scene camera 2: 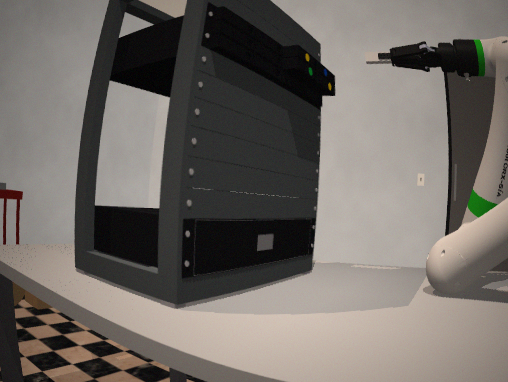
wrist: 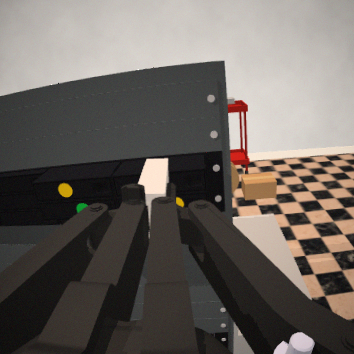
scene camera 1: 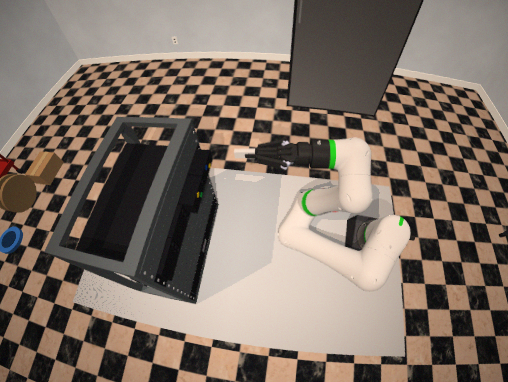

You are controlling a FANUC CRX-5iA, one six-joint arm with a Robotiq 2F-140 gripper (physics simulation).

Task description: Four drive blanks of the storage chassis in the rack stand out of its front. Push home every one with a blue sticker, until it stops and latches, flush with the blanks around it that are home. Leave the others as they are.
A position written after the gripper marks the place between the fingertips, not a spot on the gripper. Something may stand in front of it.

In view: the gripper (scene camera 2: pixel 365 58) and a rack (scene camera 2: pixel 236 121).
The rack also shows in the wrist view (wrist: pixel 70 137) and in scene camera 1 (scene camera 1: pixel 139 227). The gripper is seen too in the wrist view (wrist: pixel 157 175) and in scene camera 1 (scene camera 1: pixel 234 153).
